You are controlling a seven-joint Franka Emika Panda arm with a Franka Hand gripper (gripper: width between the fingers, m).
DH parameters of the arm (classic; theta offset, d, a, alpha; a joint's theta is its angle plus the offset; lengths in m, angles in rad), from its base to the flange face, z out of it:
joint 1: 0 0.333 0 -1.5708
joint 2: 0 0 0 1.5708
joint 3: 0 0.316 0.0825 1.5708
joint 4: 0 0 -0.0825 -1.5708
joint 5: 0 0.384 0 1.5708
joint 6: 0 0 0.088 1.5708
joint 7: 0 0.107 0 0
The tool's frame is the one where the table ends.
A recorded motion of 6 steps. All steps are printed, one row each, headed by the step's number.
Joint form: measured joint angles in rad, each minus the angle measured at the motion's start. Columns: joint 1, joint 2, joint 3, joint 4, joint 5, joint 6, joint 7.
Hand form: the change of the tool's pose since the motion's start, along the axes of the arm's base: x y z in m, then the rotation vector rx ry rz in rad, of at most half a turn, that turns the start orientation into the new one. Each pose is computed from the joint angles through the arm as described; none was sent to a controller.
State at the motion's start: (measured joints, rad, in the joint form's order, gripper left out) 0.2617 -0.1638 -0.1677 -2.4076 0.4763 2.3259 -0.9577
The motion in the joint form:
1: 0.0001 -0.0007 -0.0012 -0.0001 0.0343 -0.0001 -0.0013
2: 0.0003 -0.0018 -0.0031 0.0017 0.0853 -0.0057 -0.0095
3: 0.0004 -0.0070 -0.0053 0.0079 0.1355 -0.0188 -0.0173
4: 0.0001 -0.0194 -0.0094 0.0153 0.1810 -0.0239 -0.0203
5: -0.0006 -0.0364 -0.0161 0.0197 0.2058 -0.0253 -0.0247
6: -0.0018 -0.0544 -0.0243 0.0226 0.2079 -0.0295 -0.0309
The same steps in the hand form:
1: 0.0001 0.0000 0.0005 0.0269 0.0022 -0.0213
2: 0.0003 0.0004 0.0018 0.0677 0.0057 -0.0450
3: 0.0009 0.0011 0.0064 0.1118 0.0071 -0.0652
4: 0.0021 0.0000 0.0157 0.1539 -0.0054 -0.0914
5: 0.0025 -0.0033 0.0259 0.1804 -0.0249 -0.1075
6: 0.0019 -0.0079 0.0354 0.1898 -0.0443 -0.1089

